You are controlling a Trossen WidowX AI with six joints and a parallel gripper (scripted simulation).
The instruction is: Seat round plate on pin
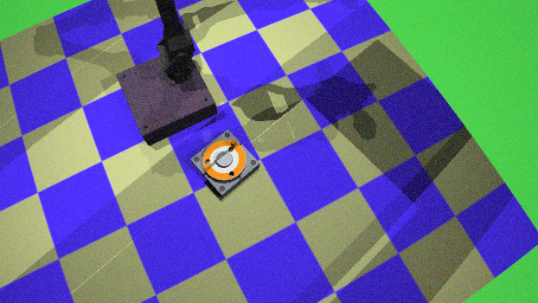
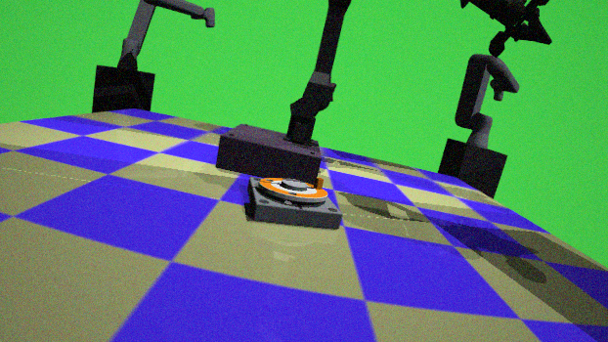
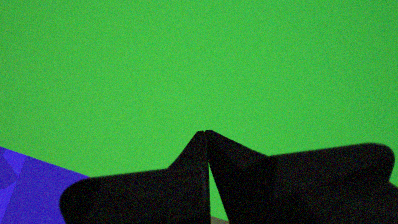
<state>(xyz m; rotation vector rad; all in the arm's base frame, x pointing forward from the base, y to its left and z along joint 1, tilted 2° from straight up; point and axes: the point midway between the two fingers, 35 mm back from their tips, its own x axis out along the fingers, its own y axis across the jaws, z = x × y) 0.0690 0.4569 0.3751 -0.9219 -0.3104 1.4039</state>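
Now: gripper tip 18 cm short of the square grey base, 49 cm to the left of it and 40 cm above it.
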